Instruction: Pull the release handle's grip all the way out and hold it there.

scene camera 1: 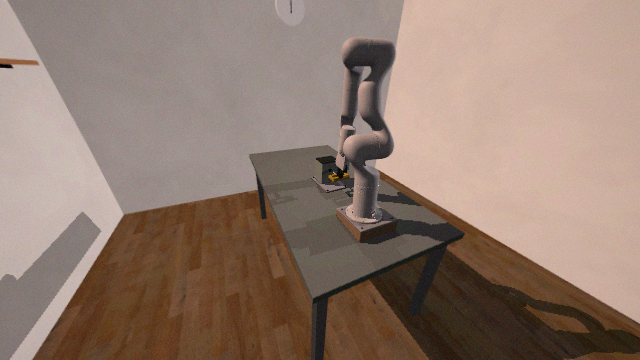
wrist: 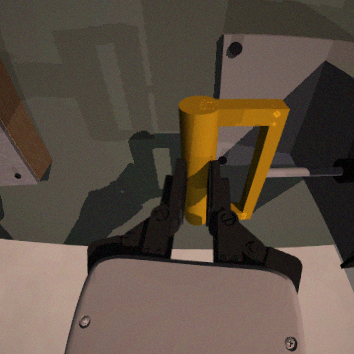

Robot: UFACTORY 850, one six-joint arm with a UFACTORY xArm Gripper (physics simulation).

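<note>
The release handle's yellow grip [wrist: 198, 135] [scene camera 1: 339, 177] is a round bar joined to a rectangular frame. A pale rod [wrist: 290, 172] runs from the frame into the dark housing [wrist: 332, 130] [scene camera 1: 327, 170], and a stretch of the rod shows between them. My gripper [wrist: 197, 171] [scene camera 1: 341, 174] is shut on the round bar, one finger on each side, with the right finger passing through the frame's opening. The bar's far end sticks out beyond the fingertips. In the scene view the grip is small and partly hidden by the fingers.
The housing stands on a light base plate [wrist: 270, 60] [scene camera 1: 330, 189] with bolts at its corners. The robot's wood-sided base [wrist: 22, 125] [scene camera 1: 372, 231] stands on the same grey-green table [scene camera 1: 320, 270], nearer the scene camera. Shadows of the arm and grip fall on the table top.
</note>
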